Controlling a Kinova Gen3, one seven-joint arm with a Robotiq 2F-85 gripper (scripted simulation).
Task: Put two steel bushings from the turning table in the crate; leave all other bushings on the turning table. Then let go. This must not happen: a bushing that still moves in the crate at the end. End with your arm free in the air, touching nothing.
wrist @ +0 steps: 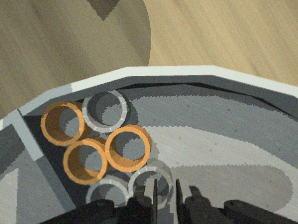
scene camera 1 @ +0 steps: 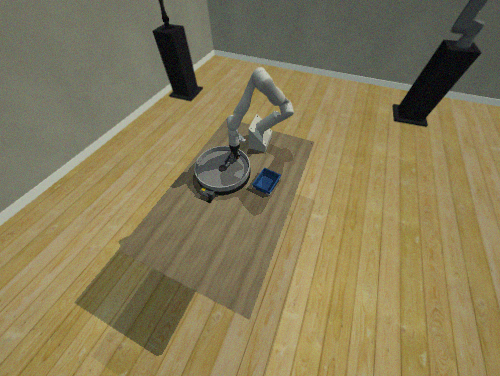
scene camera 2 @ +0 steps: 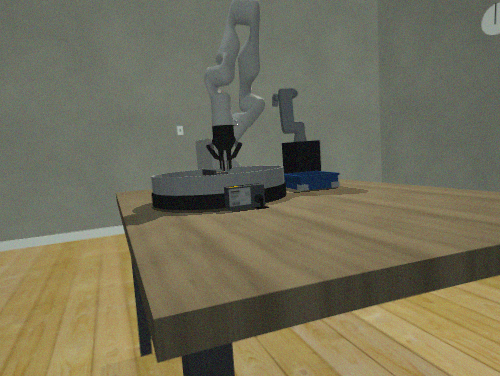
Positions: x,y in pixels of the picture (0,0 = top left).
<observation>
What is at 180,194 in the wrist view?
The gripper.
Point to a brownish bushing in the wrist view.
114,158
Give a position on a brownish bushing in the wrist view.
50,126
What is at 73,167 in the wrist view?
A brownish bushing.
</observation>
